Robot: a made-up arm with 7 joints. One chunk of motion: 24 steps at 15 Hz.
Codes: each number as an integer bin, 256 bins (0 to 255) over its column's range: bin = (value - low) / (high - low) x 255, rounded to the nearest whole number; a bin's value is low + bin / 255 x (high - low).
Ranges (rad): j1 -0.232..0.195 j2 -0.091..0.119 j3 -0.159..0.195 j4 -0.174..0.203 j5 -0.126..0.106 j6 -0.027..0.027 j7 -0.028..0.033
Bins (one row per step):
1: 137 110 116 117 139 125 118
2: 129 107 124 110 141 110 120
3: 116 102 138 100 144 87 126
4: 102 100 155 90 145 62 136
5: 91 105 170 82 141 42 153
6: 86 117 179 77 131 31 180
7: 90 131 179 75 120 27 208
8: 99 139 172 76 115 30 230
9: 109 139 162 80 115 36 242
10: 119 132 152 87 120 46 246
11: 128 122 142 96 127 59 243
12: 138 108 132 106 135 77 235
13: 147 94 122 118 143 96 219
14: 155 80 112 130 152 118 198
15: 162 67 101 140 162 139 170
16: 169 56 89 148 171 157 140
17: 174 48 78 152 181 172 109
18: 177 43 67 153 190 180 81
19: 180 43 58 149 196 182 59
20: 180 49 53 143 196 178 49
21: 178 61 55 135 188 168 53
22: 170 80 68 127 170 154 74
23: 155 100 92 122 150 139 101
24: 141 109 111 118 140 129 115
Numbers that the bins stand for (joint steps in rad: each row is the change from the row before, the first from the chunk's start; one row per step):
1: -0.00259 -0.00041 0.00204 -0.00102 0.00046 -0.00053 0.00023
2: -0.01599 -0.00288 0.01314 -0.01137 0.00228 -0.00371 0.00071
3: -0.03776 -0.00700 0.03258 -0.02616 0.00501 -0.00858 0.00214
4: -0.06120 -0.00865 0.05618 -0.04094 0.00592 -0.01387 0.00453
5: -0.07962 -0.00453 0.07700 -0.05277 0.00228 -0.01811 0.00860
6: -0.08799 0.00535 0.08949 -0.06016 -0.00682 -0.02044 0.01506
7: -0.08129 0.01688 0.08949 -0.06312 -0.01682 -0.02128 0.02176
8: -0.06622 0.02347 0.07978 -0.06164 -0.02137 -0.02065 0.02702
9: -0.04948 0.02347 0.06589 -0.05573 -0.02137 -0.01938 0.02989
10: -0.03273 0.01771 0.05201 -0.04538 -0.01682 -0.01726 0.03085
11: -0.01766 0.00947 0.03813 -0.03207 -0.01045 -0.01451 0.03013
12: -0.00092 -0.00206 0.02425 -0.01729 -0.00318 -0.01069 0.02822
13: 0.01415 -0.01359 0.01036 0.00045 0.00410 -0.00667 0.02439
14: 0.02755 -0.02512 -0.00352 0.01820 0.01229 -0.00201 0.01936
15: 0.03927 -0.03582 -0.01879 0.03298 0.02139 0.00244 0.01267
16: 0.05099 -0.04488 -0.03545 0.04481 0.02958 0.00625 0.00549
17: 0.05936 -0.05147 -0.05072 0.05072 0.03867 0.00942 -0.00193
18: 0.06439 -0.05559 -0.06599 0.05220 0.04686 0.01112 -0.00862
19: 0.06941 -0.05559 -0.07848 0.04629 0.05232 0.01154 -0.01389
20: 0.06941 -0.05065 -0.08542 0.03742 0.05232 0.01069 -0.01628
21: 0.06606 -0.04076 -0.08265 0.02559 0.04504 0.00858 -0.01532
22: 0.05267 -0.02512 -0.06460 0.01376 0.02867 0.00561 -0.01030
23: 0.02755 -0.00865 -0.03128 0.00637 0.01047 0.00244 -0.00384
24: 0.00411 -0.00124 -0.00491 0.00045 0.00137 0.00032 -0.00049

